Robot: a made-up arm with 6 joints.
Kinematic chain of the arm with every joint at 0, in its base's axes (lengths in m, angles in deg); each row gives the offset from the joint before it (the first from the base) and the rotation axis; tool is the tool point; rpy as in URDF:
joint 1: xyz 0 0 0.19 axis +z
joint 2: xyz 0 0 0 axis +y
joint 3: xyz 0.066 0 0.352 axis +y
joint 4: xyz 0.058 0 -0.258 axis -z
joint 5: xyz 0 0 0 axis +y
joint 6: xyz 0.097 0 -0.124 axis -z
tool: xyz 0 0 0 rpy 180 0 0
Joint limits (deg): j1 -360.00..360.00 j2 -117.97..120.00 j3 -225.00..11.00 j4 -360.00..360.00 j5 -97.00..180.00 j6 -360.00..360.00
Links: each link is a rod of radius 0.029 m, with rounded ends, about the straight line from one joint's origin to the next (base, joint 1, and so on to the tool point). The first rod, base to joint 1, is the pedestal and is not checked.
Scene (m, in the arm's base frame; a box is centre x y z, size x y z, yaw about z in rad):
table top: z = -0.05
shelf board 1: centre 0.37 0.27 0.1 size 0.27 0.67 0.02 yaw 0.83
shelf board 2: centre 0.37 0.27 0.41 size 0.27 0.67 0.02 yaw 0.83
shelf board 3: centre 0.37 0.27 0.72 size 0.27 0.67 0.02 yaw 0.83
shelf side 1: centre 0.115 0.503 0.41 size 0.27 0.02 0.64 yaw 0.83
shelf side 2: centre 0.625 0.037 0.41 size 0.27 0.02 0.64 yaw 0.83
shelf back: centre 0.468 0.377 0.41 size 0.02 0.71 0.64 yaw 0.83
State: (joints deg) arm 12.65 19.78 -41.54 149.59 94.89 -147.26
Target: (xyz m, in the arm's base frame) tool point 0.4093 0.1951 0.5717
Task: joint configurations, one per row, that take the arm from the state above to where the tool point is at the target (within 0.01 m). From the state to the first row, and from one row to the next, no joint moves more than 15 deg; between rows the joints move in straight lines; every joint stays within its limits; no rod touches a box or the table.
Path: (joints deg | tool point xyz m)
1: 5.78 12.14 -31.35 150.79 93.40 -147.26 | 0.4059 0.1046 0.2484
2: -1.10 4.50 -21.17 152.00 91.91 -147.26 | 0.3583 0.0528 0.2485
3: -7.97 -3.14 -10.98 153.20 90.42 -147.26 | 0.3021 0.0145 0.2430
4: -5.01 -15.76 -24.45 155.81 95.87 -147.26 | 0.3292 0.0260 0.4016
5: -2.05 -28.38 -37.91 158.42 101.33 -147.26 | 0.2693 0.0421 0.5717
6: 7.66 -13.69 -52.44 155.54 100.77 -147.26 | 0.3468 0.1051 0.5836
7: 17.38 1.00 -66.97 152.67 100.22 -147.26 | 0.4093 0.1951 0.5718

